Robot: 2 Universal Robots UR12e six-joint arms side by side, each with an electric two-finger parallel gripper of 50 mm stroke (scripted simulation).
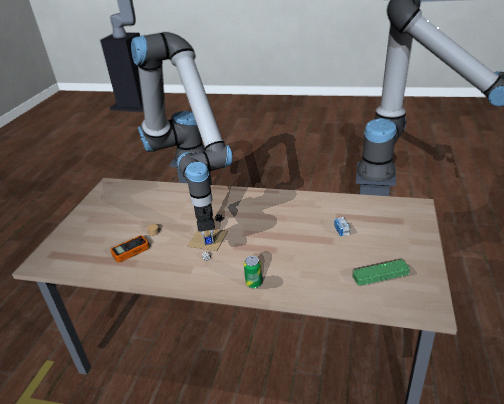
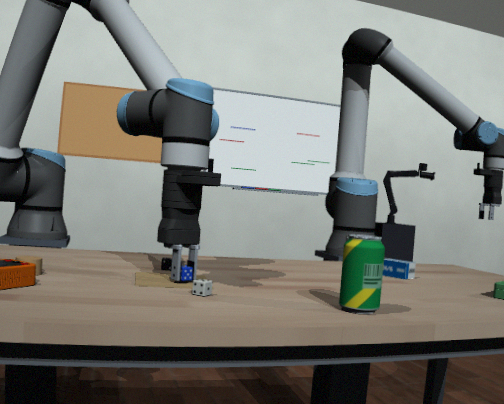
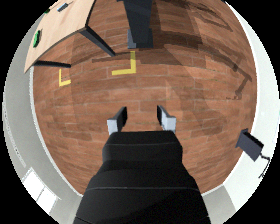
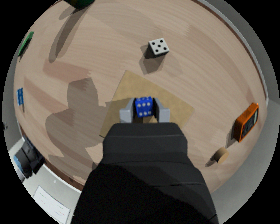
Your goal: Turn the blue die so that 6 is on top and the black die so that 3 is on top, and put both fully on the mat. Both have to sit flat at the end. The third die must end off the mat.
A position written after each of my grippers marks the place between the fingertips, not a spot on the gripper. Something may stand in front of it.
Observation:
In view: my left gripper (image 3: pixel 142 112), my right gripper (image 2: pixel 183 279), a tan mat (image 2: pixel 147 279) and a green block (image 1: pixel 372 274).
The tan mat shows as well in image 4 (image 4: pixel 132 85). My right gripper is seen too in image 4 (image 4: pixel 144 104). Image 3 does not show the tan mat: it is out of frame.

